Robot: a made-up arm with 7 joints. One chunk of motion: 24 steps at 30 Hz.
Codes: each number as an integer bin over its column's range. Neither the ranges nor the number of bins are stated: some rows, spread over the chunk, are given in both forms.
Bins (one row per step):
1: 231 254 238 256 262 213 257
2: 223 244 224 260 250 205 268
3: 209 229 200 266 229 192 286
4: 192 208 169 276 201 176 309
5: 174 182 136 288 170 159 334
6: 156 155 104 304 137 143 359
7: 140 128 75 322 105 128 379
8: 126 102 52 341 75 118 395
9: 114 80 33 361 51 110 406
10: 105 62 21 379 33 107 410
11: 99 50 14 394 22 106 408
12: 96 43 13 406 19 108 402
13: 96 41 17 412 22 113 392
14: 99 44 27 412 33 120 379
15: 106 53 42 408 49 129 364
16: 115 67 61 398 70 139 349
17: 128 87 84 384 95 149 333
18: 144 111 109 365 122 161 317
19: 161 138 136 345 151 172 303
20: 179 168 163 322 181 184 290
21: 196 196 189 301 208 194 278
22: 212 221 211 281 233 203 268
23: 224 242 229 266 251 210 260
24: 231 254 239 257 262 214 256
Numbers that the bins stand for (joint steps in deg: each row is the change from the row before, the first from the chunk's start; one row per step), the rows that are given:
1: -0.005 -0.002 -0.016 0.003 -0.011 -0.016 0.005
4: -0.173 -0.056 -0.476 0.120 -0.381 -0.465 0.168
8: -0.458 -0.180 -1.254 0.502 -1.145 -1.168 0.437
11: -0.574 -0.241 -1.507 0.813 -1.467 -1.314 0.477
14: -0.574 -0.248 -1.420 0.919 -1.400 -1.144 0.387
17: -0.449 -0.198 -1.041 0.754 -1.024 -0.792 0.243
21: -0.156 -0.070 -0.342 0.267 -0.338 -0.246 0.070
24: -0.005 -0.002 -0.010 0.009 -0.011 -0.004 0.002
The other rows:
2: -0.040 -0.014 -0.110 0.026 -0.083 -0.113 0.039
3: -0.100 -0.031 -0.269 0.062 -0.211 -0.270 0.095
5: -0.251 -0.086 -0.695 0.191 -0.569 -0.671 0.246
6: -0.328 -0.118 -0.908 0.285 -0.769 -0.865 0.324
7: -0.397 -0.150 -1.101 0.390 -0.963 -1.047 0.387
9: -0.509 -0.206 -1.380 0.619 -1.291 -1.265 0.471
10: -0.548 -0.227 -1.460 0.725 -1.400 -1.302 0.484
12: -0.587 -0.250 -1.514 0.884 -1.485 -1.290 0.459
13: -0.587 -0.252 -1.487 0.919 -1.467 -1.229 0.427
15: -0.544 -0.238 -1.321 0.895 -1.303 -1.035 0.340
16: -0.505 -0.221 -1.194 0.837 -1.175 -0.914 0.293
18: -0.380 -0.170 -0.875 0.643 -0.860 -0.647 0.193
19: -0.307 -0.138 -0.695 0.525 -0.684 -0.513 0.149
20: -0.229 -0.103 -0.515 0.390 -0.502 -0.368 0.108
22: -0.087 -0.041 -0.196 0.150 -0.186 -0.137 0.039
23: -0.036 -0.016 -0.076 0.062 -0.077 -0.052 0.014

